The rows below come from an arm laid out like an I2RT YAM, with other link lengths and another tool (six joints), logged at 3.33 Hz.
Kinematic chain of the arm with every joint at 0, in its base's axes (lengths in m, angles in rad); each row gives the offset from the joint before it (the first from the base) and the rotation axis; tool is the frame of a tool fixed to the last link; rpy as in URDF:
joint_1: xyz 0 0 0.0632 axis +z
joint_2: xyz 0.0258 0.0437 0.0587 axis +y
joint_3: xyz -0.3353 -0.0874 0 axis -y
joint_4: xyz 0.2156 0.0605 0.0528 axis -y
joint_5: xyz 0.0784 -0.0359 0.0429 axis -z
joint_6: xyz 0.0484 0 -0.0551 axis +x
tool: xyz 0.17 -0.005 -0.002 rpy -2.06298 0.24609 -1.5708
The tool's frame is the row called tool.
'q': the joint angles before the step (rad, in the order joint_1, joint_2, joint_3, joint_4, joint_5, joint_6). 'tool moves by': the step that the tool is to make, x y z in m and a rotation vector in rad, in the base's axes. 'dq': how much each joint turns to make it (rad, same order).
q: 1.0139, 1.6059, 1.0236, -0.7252, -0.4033, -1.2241
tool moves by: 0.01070, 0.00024, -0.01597, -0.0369, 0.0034, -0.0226
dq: -0.0168, 0.0535, -0.0020, 0.0232, 0.0178, 0.0016
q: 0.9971, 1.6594, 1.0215, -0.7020, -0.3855, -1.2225
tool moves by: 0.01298, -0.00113, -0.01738, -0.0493, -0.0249, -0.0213
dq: -0.0034, 0.0507, -0.0010, 0.0266, 0.0505, 0.0076
